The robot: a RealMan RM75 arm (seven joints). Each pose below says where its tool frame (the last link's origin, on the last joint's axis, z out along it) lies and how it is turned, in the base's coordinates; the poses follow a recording.
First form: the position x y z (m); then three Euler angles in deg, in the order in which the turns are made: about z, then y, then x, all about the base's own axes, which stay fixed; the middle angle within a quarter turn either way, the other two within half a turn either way.
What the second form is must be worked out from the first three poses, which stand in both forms.
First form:
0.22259 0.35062 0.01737 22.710 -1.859 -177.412
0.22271 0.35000 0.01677 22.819 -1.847 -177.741
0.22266 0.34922 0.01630 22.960 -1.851 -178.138
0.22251 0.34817 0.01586 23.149 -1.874 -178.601
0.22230 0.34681 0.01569 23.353 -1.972 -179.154
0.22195 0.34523 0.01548 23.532 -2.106 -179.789
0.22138 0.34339 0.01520 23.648 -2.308 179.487
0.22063 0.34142 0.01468 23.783 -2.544 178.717
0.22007 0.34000 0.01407 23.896 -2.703 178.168
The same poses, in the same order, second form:
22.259 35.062 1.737; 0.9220 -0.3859 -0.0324; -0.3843 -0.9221 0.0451; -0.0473 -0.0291 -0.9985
22.271 35.000 1.677; 0.9213 -0.3876 -0.0322; -0.3863 -0.9215 0.0394; -0.0450 -0.0238 -0.9987
22.266 34.922 1.630; 0.9203 -0.3899 -0.0323; -0.3889 -0.9207 0.0325; -0.0424 -0.0173 -0.9990
22.251 34.817 1.586; 0.9190 -0.3929 -0.0327; -0.3923 -0.9195 0.0244; -0.0397 -0.0096 -0.9992
22.230 34.681 1.569; 0.9175 -0.3962 -0.0344; -0.3959 -0.9182 0.0148; -0.0374 0.0001 -0.9993
22.195 34.523 1.548; 0.9162 -0.3990 -0.0367; -0.3991 -0.9169 0.0037; -0.0352 0.0113 -0.9993
22.138 34.339 1.520; 0.9153 -0.4008 -0.0403; -0.4014 -0.9158 -0.0089; -0.0333 0.0244 -0.9991
22.063 34.142 1.468; 0.9142 -0.4029 -0.0444; -0.4041 -0.9144 -0.0224; -0.0316 0.0384 -0.9988
22.007 34.000 1.407; 0.9133 -0.4046 -0.0472; -0.4062 -0.9132 -0.0319; -0.0301 0.0483 -0.9984

